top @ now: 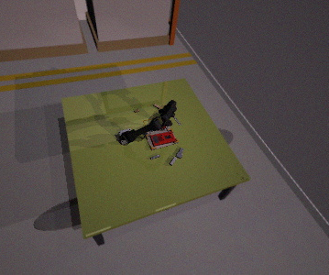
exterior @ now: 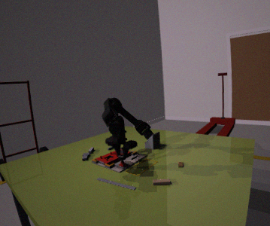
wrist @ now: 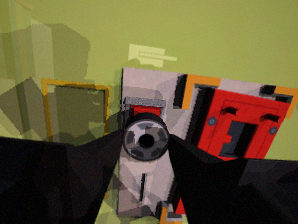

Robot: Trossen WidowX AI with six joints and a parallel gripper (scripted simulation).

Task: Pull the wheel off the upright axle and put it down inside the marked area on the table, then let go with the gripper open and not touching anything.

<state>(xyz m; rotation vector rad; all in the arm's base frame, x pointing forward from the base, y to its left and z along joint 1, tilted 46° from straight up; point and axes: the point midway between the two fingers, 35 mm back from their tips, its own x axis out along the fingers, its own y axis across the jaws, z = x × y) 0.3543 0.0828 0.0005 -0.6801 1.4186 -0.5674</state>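
Right now my gripper tip is 20 mm above the axle. From my gripper tip the other things lie so: wheel (right at my gripper tip); then long grey bar (140 mm ahead, 90 mm to the left, 60 mm below); then small brown cube (190 mm behind, 260 mm to the left, 50 mm below).
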